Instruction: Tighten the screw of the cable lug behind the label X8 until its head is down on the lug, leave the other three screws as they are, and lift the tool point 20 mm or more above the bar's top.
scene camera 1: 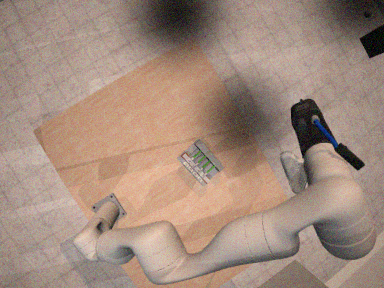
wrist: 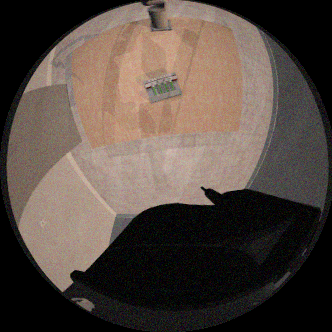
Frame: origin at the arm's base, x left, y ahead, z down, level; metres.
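Seen in the pictures: hand at its tool point: (scene camera 1: 301, 99) (wrist: 201, 187); arm's base at its link origin: (scene camera 1: 109, 211) (wrist: 159, 24).
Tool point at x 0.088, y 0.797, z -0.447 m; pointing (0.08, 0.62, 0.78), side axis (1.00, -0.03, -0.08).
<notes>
Offsets run from my tool point to a thing's top centre. "*": to the spot under its first point. Level surfaces: height alone.
The grey terminal bar block {dz +0.409, dx -0.092, dy -0.305 m} (scene camera 1: 216, 161) (wrist: 171, 95) sits on the wooden table, small in both views. Several green cables (scene camera 1: 203, 161) (wrist: 163, 89) run across it to lugs beside a strip of white labels {* dz +0.416, dx -0.102, dy -0.357 m} (scene camera 1: 193, 170) (wrist: 161, 81). The label letters are too small to read, so I cannot tell which is X8, and the screw heads cannot be made out. My black screwdriver tool {dz -0.053, dx -0.003, dy -0.020 m} (scene camera 1: 309, 131) (wrist: 202, 188) is far off to the side of the bar, past the table's edge, and touches nothing in view. Its bit shows as a thin dark point in the wrist view.
The wooden table {dz +0.459 m} (scene camera 1: 125, 100) (wrist: 215, 75) lies around the bar. The arm's base plate (scene camera 1: 120, 212) (wrist: 167, 28) is at the table's edge. The pale arm (scene camera 1: 240, 240) stretches along the near side in the scene view. A black object (scene camera 1: 375, 42) is at upper right.
</notes>
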